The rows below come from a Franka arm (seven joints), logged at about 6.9 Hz.
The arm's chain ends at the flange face. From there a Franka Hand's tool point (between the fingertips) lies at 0.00 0.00 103.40 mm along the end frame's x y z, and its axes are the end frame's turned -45 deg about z.
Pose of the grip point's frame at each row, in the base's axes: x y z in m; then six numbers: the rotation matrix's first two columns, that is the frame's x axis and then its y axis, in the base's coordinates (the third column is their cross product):
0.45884 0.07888 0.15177 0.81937 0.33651 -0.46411 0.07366 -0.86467 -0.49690
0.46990 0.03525 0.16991 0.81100 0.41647 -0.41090 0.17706 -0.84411 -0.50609
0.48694 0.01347 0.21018 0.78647 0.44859 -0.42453 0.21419 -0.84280 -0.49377
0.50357 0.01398 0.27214 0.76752 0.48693 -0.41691 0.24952 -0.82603 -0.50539
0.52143 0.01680 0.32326 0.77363 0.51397 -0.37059 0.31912 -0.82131 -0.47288
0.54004 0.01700 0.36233 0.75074 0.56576 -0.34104 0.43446 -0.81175 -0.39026
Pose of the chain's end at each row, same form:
0.51762 0.04032 0.22759 0.63147 -0.37347 -0.67954 -0.52730 -0.84936 -0.02319
0.52756 0.00033 0.24832 0.69866 -0.30239 -0.64841 -0.44826 -0.89136 -0.06731
0.54684 -0.01728 0.28865 0.70757 -0.27875 -0.64934 -0.40466 -0.91315 -0.04896
0.56462 -0.01537 0.35026 0.71916 -0.23978 -0.65216 -0.36628 -0.92840 -0.06256
0.57803 -0.00880 0.40592 0.77269 -0.21732 -0.59642 -0.32139 -0.94419 -0.07233
0.59150 0.00203 0.45076 0.83806 -0.17394 -0.51711 -0.22364 -0.97405 -0.03480

